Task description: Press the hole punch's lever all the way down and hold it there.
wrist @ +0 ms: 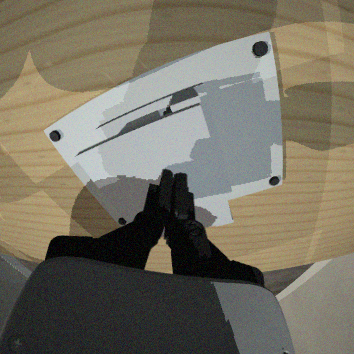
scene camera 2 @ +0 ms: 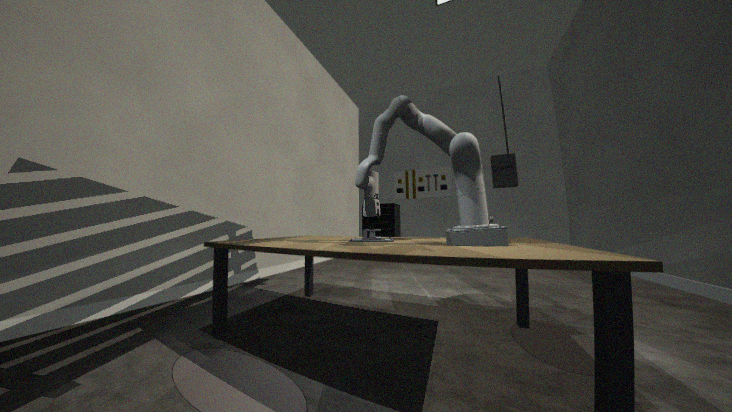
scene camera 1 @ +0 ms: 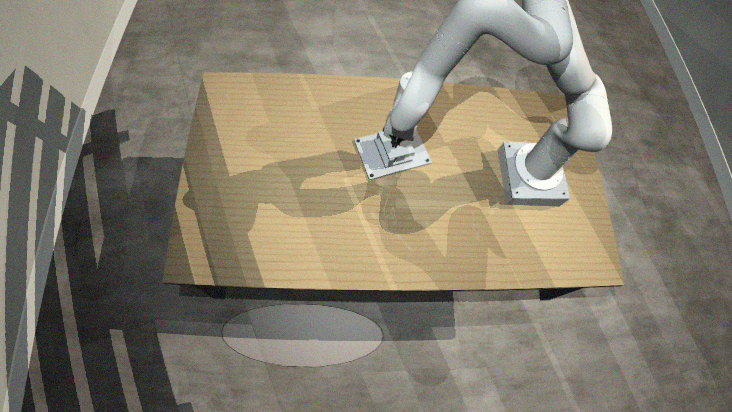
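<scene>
The light grey hole punch (scene camera 1: pixel 370 157) (scene camera 2: pixel 361 240) (wrist: pixel 235 125) sits on the table, its square base plate with dark corner bolts turned at a slant. Its lever (scene camera 1: pixel 402 152) (wrist: pixel 150 145) is a wide flat plate that looks low and about level over the base. My gripper (scene camera 1: pixel 395 143) (scene camera 2: pixel 371 226) (wrist: pixel 169 185) points down with its black fingers shut and nothing between them. The fingertips are over the lever's rear part and appear to rest on it; the exact contact is hard to see. In scene camera 2 the dark fingers blend into the dark cabinet behind.
The wooden table (scene camera 1: pixel 317 245) (scene camera 2: pixel 435 254) carries the punch and, to its right, my arm's grey base block (scene camera 1: pixel 537 193) (scene camera 2: pixel 476 236). A dark cabinet (scene camera 2: pixel 391 217) stands behind the table. The arm arches above the table between its base and the punch.
</scene>
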